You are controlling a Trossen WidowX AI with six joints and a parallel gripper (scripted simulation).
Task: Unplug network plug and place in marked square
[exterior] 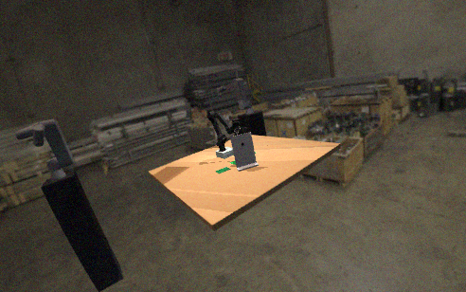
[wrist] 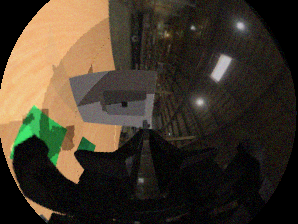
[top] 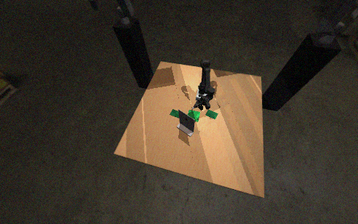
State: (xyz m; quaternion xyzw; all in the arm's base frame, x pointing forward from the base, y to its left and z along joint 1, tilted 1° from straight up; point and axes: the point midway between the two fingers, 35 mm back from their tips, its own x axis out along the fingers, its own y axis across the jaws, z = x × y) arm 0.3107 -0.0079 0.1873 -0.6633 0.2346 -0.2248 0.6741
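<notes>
Now: the green marked square 6 cm behind my gripper tip and 25 cm below it. The rest, counted from my gripper tip: grey upright panel 10 cm ahead, 4 cm to the right, 13 cm below; network plug 1 cm ahead.
</notes>
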